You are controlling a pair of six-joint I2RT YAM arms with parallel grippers.
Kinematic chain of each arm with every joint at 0, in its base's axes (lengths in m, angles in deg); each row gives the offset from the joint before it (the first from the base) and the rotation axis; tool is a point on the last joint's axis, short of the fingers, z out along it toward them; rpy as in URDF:
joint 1: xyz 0 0 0.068 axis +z
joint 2: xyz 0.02 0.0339 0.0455 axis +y
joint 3: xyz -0.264 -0.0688 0 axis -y
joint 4: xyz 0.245 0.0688 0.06 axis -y
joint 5: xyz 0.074 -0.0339 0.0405 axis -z
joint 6: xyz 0.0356 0 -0.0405 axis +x
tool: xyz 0 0 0 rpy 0 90 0
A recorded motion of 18 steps. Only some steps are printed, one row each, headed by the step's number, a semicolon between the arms.
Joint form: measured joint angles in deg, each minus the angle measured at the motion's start. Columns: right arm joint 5, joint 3, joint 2, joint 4, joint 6, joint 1; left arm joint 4, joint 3, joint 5, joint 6, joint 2, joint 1.
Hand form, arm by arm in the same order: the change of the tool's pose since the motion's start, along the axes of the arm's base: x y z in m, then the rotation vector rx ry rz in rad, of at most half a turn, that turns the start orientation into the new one. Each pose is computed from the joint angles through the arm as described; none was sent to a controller.
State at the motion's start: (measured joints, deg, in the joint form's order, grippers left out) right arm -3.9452 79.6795 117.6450 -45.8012 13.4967 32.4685; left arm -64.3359 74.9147 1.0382 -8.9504 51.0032 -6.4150
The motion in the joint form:
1: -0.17 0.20 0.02 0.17 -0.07 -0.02; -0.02 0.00 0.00 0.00 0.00 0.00
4: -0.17 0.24 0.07 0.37 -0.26 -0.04; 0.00 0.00 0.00 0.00 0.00 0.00
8: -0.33 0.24 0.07 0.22 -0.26 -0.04; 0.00 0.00 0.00 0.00 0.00 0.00
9: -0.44 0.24 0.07 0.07 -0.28 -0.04; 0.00 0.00 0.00 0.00 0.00 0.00
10: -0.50 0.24 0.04 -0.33 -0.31 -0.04; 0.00 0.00 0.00 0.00 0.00 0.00
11: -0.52 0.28 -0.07 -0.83 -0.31 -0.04; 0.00 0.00 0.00 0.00 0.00 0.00
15: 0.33 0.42 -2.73 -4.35 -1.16 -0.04; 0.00 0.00 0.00 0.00 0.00 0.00
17: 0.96 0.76 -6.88 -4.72 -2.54 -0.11; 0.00 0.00 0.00 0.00 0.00 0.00
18: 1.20 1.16 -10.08 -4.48 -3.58 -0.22; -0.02 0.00 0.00 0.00 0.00 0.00
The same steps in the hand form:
1: 0.0009 0.0005 0.0008 0.0057 -0.0037 0.0012; 0.0000 0.0000 0.0000 0.0000 0.0003 0.0000
4: 0.0015 0.0007 0.0007 0.0073 -0.0069 0.0041; 0.0000 0.0000 0.0000 0.0000 0.0000 0.0000
8: 0.0012 0.0007 0.0006 0.0082 -0.0032 0.0044; 0.0000 0.0000 0.0000 0.0000 0.0000 0.0000
9: 0.0009 0.0006 0.0006 0.0084 0.0000 0.0050; 0.0000 0.0000 0.0000 0.0000 0.0000 0.0000
10: 0.0002 0.0002 0.0007 0.0058 0.0059 0.0056; 0.0000 0.0000 0.0000 0.0000 0.0000 0.0000
11: -0.0005 -0.0003 0.0015 0.0029 0.0113 0.0056; 0.0000 0.0000 0.0000 0.0000 0.0000 0.0000
15: -0.0067 -0.0048 0.0181 -0.0170 0.0124 0.0188; 0.0000 0.0000 0.0000 0.0000 0.0000 0.0000
17: -0.0091 -0.0074 0.0452 0.0097 -0.0574 0.0397; 0.0000 0.0000 0.0000 0.0000 0.0000 0.0000
18: -0.0109 -0.0095 0.0668 0.0388 -0.1193 0.0542; 0.0000 0.0000 0.0000 0.0000 0.0003 0.0000

